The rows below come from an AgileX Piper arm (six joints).
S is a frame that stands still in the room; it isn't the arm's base.
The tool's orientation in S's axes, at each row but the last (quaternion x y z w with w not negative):
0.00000, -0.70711, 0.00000, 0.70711
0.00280, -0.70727, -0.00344, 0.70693
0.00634, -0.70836, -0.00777, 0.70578
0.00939, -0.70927, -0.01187, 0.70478
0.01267, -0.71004, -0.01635, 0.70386
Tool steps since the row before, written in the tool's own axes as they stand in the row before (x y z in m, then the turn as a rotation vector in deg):
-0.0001, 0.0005, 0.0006, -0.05, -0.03, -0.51
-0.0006, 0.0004, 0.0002, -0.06, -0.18, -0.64
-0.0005, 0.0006, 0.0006, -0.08, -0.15, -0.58
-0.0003, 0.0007, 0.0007, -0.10, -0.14, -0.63
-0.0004, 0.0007, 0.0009, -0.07, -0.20, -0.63
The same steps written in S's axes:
-0.0006, 0.0005, -0.0001, 0.51, -0.03, -0.05
-0.0002, 0.0004, -0.0006, 0.64, -0.18, -0.06
-0.0006, 0.0006, -0.0005, 0.58, -0.15, -0.08
-0.0007, 0.0007, -0.0003, 0.63, -0.14, -0.10
-0.0009, 0.0007, -0.0004, 0.63, -0.20, -0.07

